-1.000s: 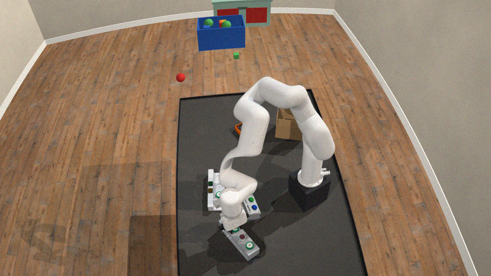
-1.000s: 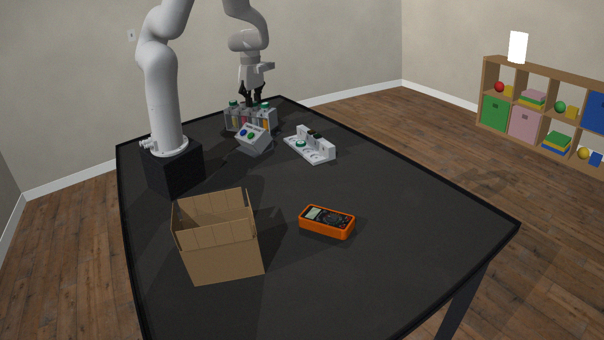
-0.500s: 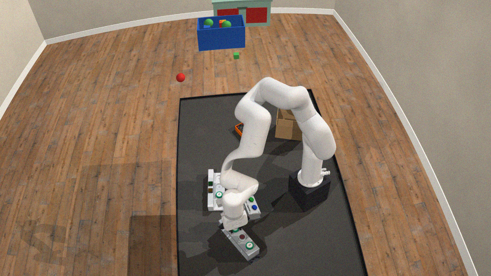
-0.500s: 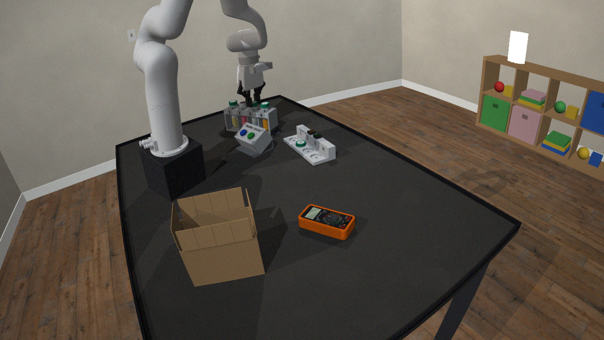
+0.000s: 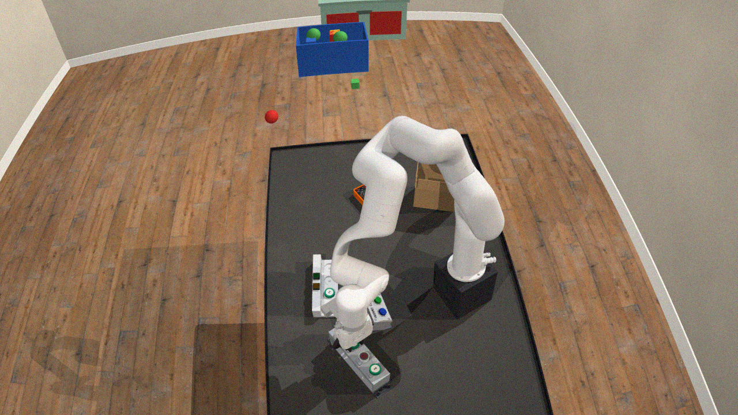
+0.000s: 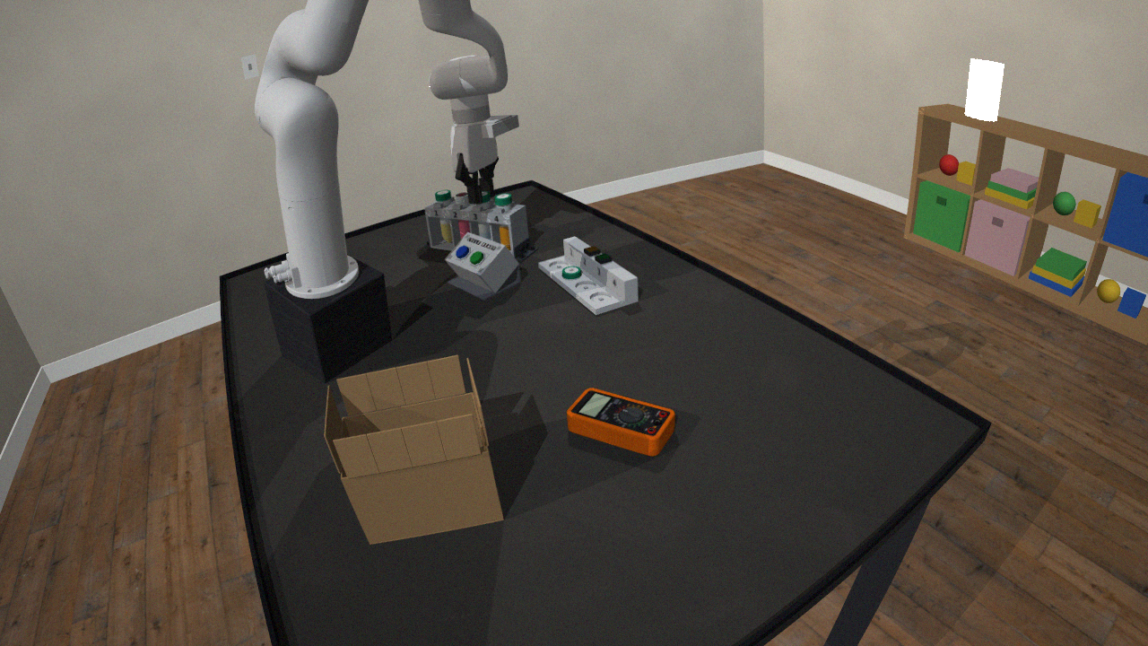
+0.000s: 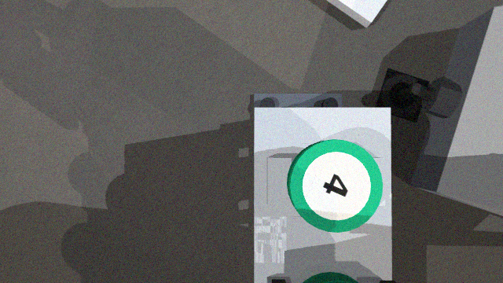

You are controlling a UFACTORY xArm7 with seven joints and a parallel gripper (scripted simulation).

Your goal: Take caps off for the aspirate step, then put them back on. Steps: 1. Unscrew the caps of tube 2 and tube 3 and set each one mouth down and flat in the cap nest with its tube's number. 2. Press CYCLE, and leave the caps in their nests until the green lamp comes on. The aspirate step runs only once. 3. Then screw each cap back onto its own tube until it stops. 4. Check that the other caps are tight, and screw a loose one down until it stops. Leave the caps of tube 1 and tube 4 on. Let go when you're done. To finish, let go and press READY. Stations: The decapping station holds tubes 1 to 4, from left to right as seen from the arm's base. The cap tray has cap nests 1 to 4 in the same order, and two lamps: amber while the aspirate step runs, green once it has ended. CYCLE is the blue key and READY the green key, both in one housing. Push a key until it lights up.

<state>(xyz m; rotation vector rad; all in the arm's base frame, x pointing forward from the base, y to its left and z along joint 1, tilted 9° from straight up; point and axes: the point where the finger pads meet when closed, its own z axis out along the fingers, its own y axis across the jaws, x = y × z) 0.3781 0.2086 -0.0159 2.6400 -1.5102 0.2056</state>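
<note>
The cap lies 50 mm to the right of my hand, 30 mm ahead of it and 20 mm below it. From my hand the other things lie so: blue key (120 mm to the right, 100 mm behind, 60 mm below); green key (170 mm to the right, 90 mm behind, 60 mm below); key housing (150 mm to the right, 80 mm below, 80 mm behind).
</note>
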